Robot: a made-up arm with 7 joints. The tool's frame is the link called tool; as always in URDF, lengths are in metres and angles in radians. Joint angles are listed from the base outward.
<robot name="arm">
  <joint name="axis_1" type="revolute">
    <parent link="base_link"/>
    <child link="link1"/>
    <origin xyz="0 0 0.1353" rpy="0 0 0"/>
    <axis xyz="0 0 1"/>
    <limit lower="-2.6" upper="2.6"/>
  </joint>
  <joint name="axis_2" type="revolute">
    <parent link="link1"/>
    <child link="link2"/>
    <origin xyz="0.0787 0.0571 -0.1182" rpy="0 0 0"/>
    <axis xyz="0 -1 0"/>
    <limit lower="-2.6" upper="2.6"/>
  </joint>
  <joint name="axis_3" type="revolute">
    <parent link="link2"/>
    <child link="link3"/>
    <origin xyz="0.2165 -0.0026 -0.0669" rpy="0 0 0"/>
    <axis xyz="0 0 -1"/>
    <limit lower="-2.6" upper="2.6"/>
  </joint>
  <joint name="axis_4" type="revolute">
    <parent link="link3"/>
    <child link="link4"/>
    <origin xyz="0.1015 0.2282 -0.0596" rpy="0 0 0"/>
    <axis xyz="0 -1 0"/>
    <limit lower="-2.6" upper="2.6"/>
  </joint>
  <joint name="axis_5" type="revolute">
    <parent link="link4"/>
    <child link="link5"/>
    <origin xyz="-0.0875 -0.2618 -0.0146" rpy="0 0 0"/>
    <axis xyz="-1 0 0"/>
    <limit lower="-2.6" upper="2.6"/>
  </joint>
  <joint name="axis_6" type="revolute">
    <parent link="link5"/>
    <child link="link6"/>
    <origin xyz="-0.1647 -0.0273 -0.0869" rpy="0 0 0"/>
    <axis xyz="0 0 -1"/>
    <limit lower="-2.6" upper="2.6"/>
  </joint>
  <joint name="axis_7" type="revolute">
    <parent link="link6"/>
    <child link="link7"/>
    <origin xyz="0.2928 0.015 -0.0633" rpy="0 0 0"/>
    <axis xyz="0 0 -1"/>
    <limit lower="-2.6" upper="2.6"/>
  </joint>
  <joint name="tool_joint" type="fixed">
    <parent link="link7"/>
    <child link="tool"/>
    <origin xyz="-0.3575 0.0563 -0.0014" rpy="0 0 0"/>
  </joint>
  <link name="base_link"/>
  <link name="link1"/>
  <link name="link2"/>
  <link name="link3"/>
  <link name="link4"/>
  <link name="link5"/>
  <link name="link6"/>
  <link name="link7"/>
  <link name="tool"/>
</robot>
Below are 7 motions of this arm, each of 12 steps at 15 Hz.
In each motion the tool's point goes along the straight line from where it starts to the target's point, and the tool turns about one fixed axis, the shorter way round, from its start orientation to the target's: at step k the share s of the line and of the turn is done. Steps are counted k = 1, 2, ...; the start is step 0. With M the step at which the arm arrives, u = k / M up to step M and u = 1 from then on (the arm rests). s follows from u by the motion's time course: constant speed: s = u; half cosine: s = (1 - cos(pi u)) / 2; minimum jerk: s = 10 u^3 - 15 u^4 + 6 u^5.
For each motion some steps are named. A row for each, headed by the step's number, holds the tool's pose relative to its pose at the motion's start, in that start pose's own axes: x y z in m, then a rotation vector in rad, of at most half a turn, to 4 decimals.
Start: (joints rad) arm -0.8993 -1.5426 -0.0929 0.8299 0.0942 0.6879 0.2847
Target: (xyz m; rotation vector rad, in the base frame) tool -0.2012 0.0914 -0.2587 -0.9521 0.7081 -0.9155
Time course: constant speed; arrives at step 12
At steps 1, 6, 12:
1: 0.0175 -0.0107 0.0081 -0.0587 -0.0664 0.0262
6: 0.1053 -0.0644 0.0483 -0.3519 -0.3986 0.1574
12: 0.2105 -0.1289 0.0966 -0.7039 -0.7973 0.3148

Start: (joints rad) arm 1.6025 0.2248 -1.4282 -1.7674 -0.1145 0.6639 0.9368
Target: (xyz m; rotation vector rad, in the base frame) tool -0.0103 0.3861 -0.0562 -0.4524 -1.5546 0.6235
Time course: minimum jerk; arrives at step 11
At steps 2, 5, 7, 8, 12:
2: 0.0097 -0.0003 0.0013 0.0141 -0.0116 -0.0285
5: 0.0893 -0.0025 0.0122 0.1300 -0.1070 -0.2635
7: 0.1598 -0.0045 0.0218 0.2327 -0.1916 -0.4717
8: 0.1873 -0.0053 0.0255 0.2727 -0.2245 -0.5528
12: 0.2151 -0.0061 0.0293 0.3131 -0.2578 -0.6346

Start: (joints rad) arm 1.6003 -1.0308 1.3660 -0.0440 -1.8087 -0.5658 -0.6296
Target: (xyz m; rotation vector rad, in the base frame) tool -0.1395 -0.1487 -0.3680 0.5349 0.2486 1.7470
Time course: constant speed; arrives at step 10
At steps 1, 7, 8, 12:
1: -0.0078 -0.0051 0.0163 0.0200 0.0640 0.0384
7: -0.0547 -0.0359 0.1138 0.1401 0.4479 0.2690
8: -0.0625 -0.0411 0.1301 0.1601 0.5118 0.3074
12: -0.0782 -0.0514 0.1626 0.2001 0.6398 0.3843

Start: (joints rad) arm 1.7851 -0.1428 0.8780 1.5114 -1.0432 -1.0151 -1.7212
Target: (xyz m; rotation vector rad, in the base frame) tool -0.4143 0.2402 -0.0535 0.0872 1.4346 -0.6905
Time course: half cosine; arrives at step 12
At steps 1, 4, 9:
1: 0.0044 -0.0050 0.0017 -0.0109 -0.0048 0.0041
4: 0.0651 -0.0738 0.0249 -0.1603 -0.0709 0.0597
9: 0.2224 -0.2521 0.0850 -0.5473 -0.2420 0.2038

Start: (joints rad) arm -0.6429 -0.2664 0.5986 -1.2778 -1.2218 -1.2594 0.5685
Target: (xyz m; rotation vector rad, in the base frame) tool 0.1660 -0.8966 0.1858 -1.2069 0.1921 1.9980
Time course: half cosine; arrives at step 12
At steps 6, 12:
6: 0.2184 0.0945 0.3508 0.6186 -0.3167 -0.6637
12: 0.4369 0.1891 0.7017 1.2373 -0.6334 -1.3275

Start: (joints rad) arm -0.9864 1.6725 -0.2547 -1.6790 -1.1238 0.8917 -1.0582
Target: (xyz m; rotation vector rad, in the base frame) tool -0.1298 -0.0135 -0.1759 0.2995 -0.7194 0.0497
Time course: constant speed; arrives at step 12
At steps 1, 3, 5, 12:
1: 0.0124 -0.0232 -0.0044 -0.0117 -0.0019 0.0787
3: 0.0371 -0.0697 -0.0132 -0.0351 -0.0057 0.2360
5: 0.0618 -0.1162 -0.0220 -0.0584 -0.0094 0.3933
12: 0.1484 -0.2788 -0.0528 -0.1403 -0.0226 0.9439

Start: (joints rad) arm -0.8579 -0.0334 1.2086 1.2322 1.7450 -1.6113 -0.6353
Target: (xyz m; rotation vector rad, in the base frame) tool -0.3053 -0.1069 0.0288 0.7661 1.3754 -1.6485
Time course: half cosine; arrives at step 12
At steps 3, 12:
3: -0.0055 -0.0428 -0.0465 0.1292 0.0265 0.0002
12: -0.0377 -0.2920 -0.3172 0.8824 0.1813 0.0014

